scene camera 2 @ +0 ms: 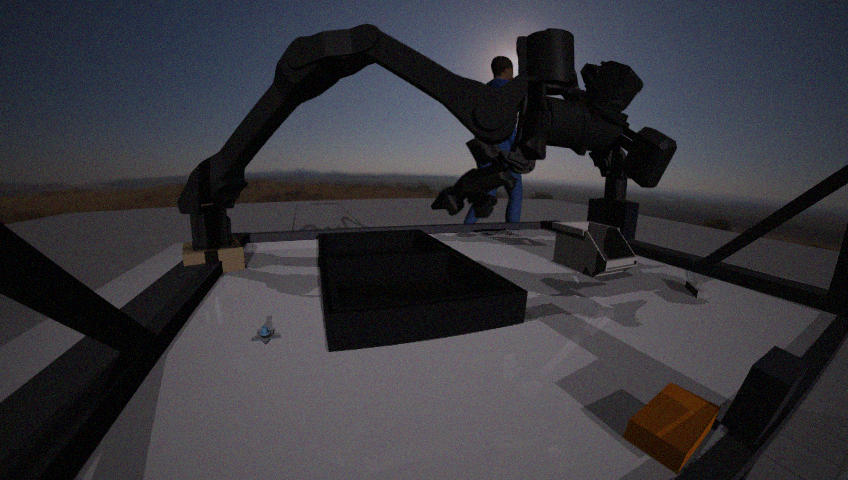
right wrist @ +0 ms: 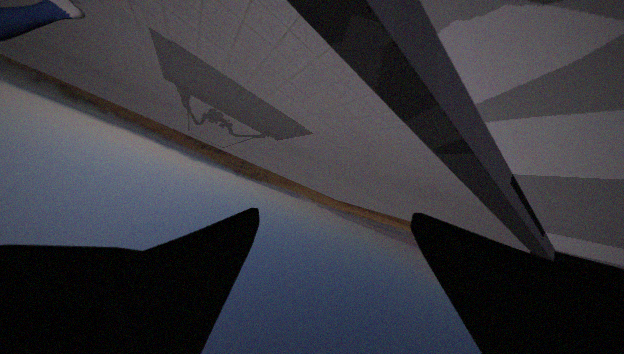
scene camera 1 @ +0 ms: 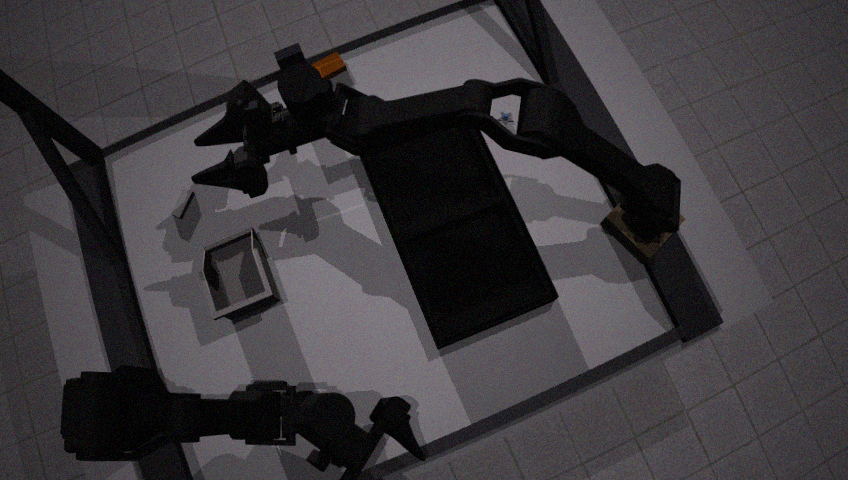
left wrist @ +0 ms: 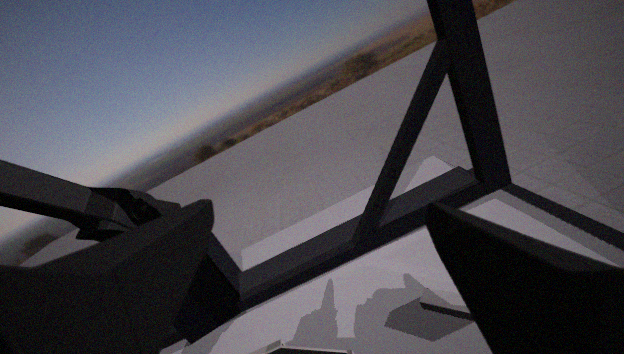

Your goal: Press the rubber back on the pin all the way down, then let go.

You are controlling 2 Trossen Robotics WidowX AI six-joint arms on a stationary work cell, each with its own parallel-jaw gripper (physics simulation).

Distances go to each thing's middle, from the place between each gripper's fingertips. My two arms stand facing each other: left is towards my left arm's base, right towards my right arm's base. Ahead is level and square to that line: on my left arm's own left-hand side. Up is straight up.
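Labels:
So you can picture it, the grey box [scene camera 1: 236, 278] sits 190 mm below my left hand, 120 mm ahead of it and 30 mm to the right of it. There's also the black slab [scene camera 1: 472, 263], and that's 210 mm below my left hand, 160 mm ahead of it and 340 mm to the left of it.
As for my right hand, the black slab is 60 mm below it, 370 mm behind it and 210 mm to the left of it, while the grey box is 50 mm below that same hand, 410 mm behind it and 160 mm to the right of it.

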